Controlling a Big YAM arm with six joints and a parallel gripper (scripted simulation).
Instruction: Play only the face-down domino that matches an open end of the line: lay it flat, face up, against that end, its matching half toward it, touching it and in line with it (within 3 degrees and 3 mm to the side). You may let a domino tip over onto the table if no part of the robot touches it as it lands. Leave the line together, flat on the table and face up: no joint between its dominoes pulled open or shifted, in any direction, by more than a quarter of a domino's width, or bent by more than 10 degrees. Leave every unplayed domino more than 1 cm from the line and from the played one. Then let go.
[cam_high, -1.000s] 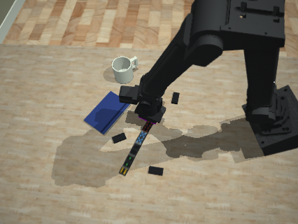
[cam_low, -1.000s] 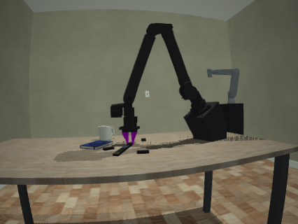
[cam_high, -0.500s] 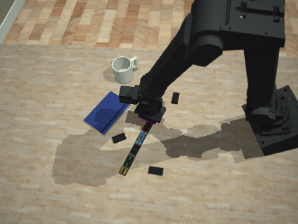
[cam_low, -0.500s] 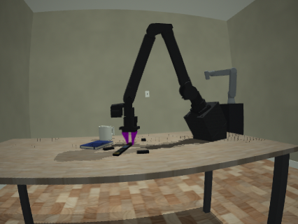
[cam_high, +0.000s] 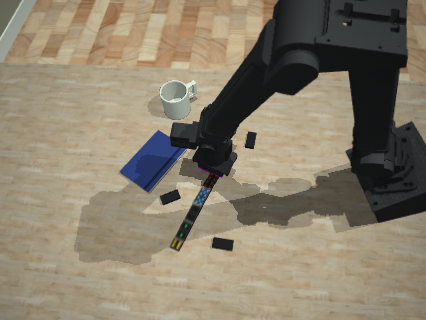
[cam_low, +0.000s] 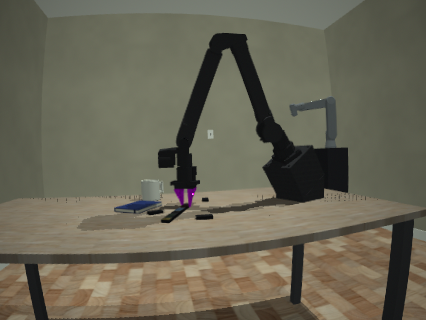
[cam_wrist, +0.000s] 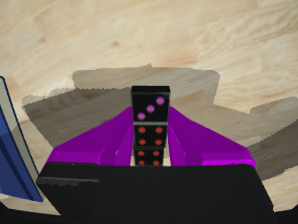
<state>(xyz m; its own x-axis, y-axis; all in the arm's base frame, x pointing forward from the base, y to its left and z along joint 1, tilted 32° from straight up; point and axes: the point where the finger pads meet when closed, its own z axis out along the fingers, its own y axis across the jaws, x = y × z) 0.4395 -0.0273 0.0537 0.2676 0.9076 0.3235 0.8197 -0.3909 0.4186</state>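
Now: hand right at the black domino. The rest, counted from my hand: white mug 150 mm ahead, 210 mm to the right, 30 mm above; blue book 180 mm ahead, 20 mm to the right.
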